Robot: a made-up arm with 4 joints.
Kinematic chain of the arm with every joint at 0, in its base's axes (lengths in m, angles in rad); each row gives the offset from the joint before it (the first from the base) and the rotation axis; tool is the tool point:
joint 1: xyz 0 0 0.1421 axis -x
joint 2: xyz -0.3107 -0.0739 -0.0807 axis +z
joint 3: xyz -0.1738 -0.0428 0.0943 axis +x
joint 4: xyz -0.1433 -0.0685 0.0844 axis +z
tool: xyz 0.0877 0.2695 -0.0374
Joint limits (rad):
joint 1: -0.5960..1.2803
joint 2: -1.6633..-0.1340
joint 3: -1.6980..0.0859
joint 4: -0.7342..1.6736
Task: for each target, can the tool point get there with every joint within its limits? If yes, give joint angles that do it. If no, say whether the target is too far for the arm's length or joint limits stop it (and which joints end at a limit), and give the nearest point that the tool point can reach.
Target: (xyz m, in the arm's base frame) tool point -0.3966 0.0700 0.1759
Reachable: yes | joints -0.0766 -0.3451 -0.2169 -0.4047
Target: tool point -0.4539 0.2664 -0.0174
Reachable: yes | joints -0.0479 -0.9678 -1.2404 0.4485
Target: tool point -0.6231 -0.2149 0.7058
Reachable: no: joint limits stop it (at a limit: joint 1, joint 3) | nearest point -0.6204 0.0689 0.2841 | short by 0.508 m
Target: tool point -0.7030 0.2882 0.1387
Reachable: yes | joints -0.0016 -0.5817 -0.5012 1.1473
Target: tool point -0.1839 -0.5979 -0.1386
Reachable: no: joint limits stop it (at a limit: joint 1, joint 2) | nearest point -0.2807 -0.1336 -0.0968 | short by 0.476 m
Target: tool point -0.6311 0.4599 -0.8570
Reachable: no: too far | nearest point -0.4688 0.2112 -0.3167 | short by 0.617 m
